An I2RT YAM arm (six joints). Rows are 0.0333 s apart.
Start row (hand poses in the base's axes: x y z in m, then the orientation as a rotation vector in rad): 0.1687 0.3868 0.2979 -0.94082 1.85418 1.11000
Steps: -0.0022 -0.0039 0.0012 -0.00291 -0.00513 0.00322; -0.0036 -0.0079 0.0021 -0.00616 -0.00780 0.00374; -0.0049 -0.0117 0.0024 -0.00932 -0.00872 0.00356; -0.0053 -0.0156 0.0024 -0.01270 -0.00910 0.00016; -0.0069 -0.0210 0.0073 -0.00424 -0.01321 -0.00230; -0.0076 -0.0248 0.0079 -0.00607 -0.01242 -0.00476; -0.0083 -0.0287 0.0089 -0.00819 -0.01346 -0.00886; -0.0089 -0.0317 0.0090 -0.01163 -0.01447 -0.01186; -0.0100 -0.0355 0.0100 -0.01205 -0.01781 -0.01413
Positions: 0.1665 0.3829 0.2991 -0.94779 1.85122 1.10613; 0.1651 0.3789 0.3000 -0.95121 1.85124 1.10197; 0.1638 0.3751 0.3003 -0.95318 1.85280 1.09862; 0.1634 0.3712 0.3003 -0.95177 1.85586 1.09352; 0.1618 0.3658 0.3052 -0.94606 1.84721 1.09638; 0.1611 0.3620 0.3058 -0.94427 1.84984 1.09391; 0.1604 0.3581 0.3068 -0.94169 1.85164 1.08900; 0.1598 0.3551 0.3069 -0.94096 1.85410 1.08367; 0.1587 0.3513 0.3079 -0.94018 1.85232 1.07977
